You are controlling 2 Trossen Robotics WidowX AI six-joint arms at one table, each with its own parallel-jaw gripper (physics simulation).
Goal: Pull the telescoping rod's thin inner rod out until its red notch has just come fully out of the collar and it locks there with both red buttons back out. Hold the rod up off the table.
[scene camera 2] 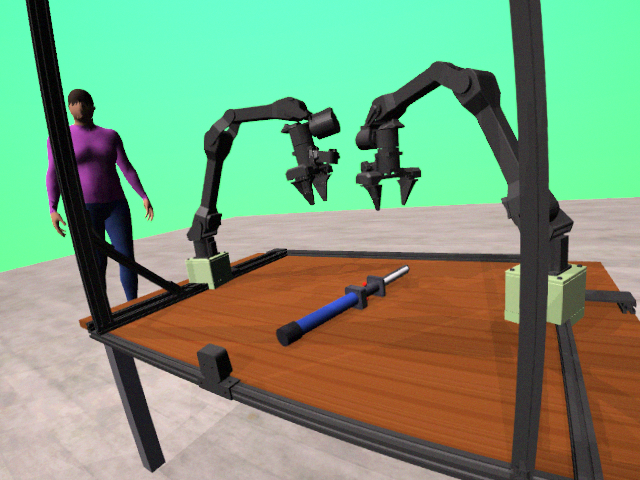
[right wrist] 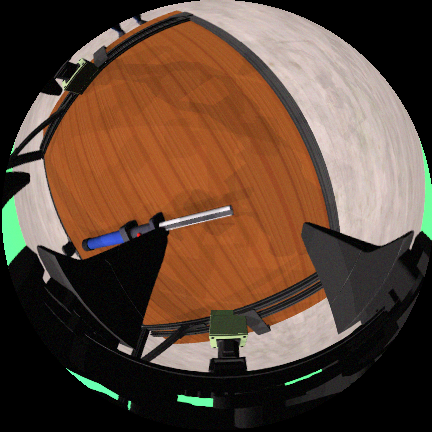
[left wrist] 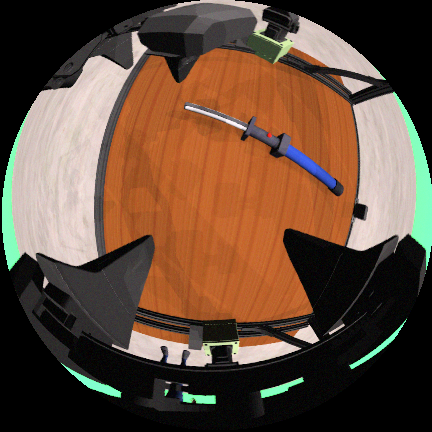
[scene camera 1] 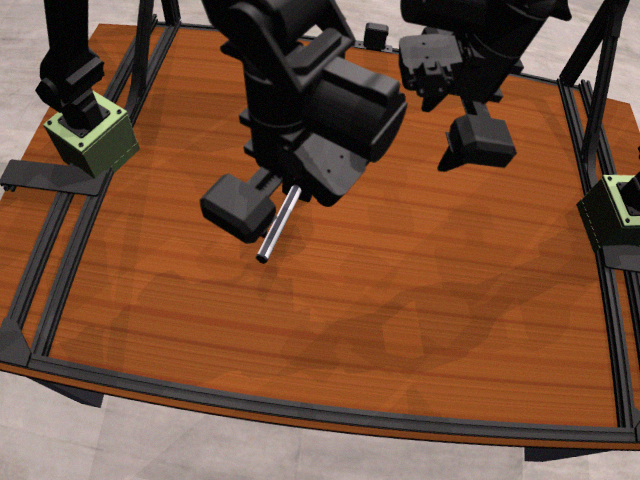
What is my left gripper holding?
Nothing.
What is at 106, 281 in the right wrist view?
My right gripper.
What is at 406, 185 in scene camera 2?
My right gripper.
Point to a telescoping rod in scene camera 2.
355, 296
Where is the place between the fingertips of my right gripper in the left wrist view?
At 151, 71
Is my left gripper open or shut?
Open.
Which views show my right gripper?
Scene camera 2, the right wrist view, the left wrist view and scene camera 1: all of them.
